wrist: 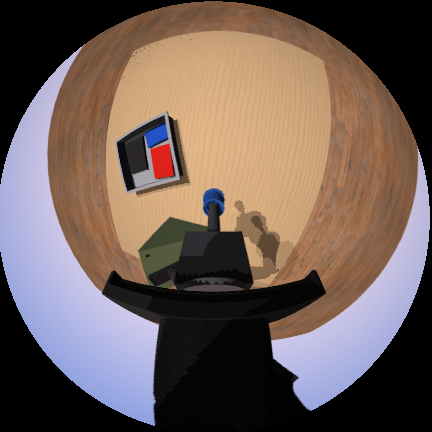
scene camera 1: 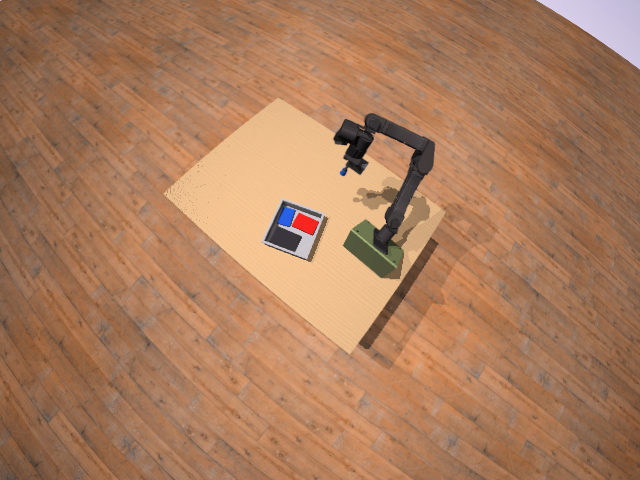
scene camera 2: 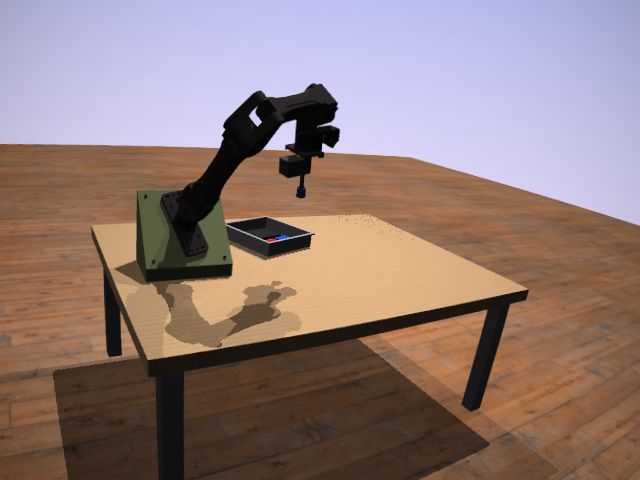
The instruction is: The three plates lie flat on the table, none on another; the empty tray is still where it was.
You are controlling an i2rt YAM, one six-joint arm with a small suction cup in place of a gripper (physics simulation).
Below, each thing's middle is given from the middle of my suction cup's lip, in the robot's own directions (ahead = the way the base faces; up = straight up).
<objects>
Right now the grey tray (scene camera 2: 300, 238) is 270 mm to the left of my suction cup, 220 mm below it and 80 mm ahead of it.
</objects>
